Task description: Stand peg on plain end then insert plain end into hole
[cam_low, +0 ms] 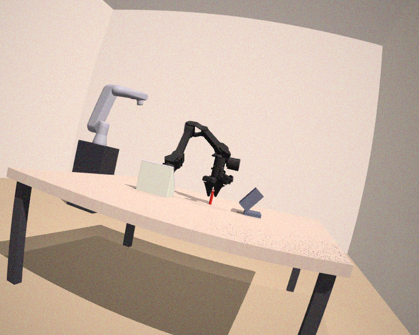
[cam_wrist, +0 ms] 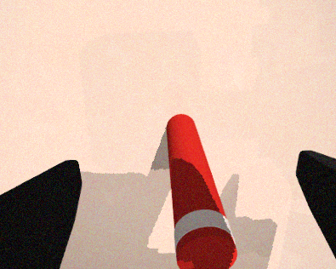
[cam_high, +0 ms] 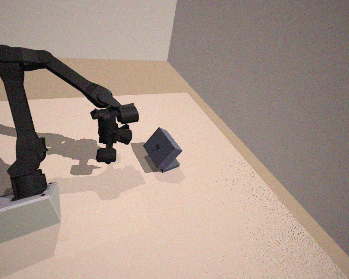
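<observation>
Now: gripper tip 2 cm below the red peg. The rest, counted from my gripper tip: grey-blue sloped panel 20 cm ahead, 5 cm to the right, 4 cm above; panel foot 23 cm ahead, 5 cm to the right, 3 cm below.
</observation>
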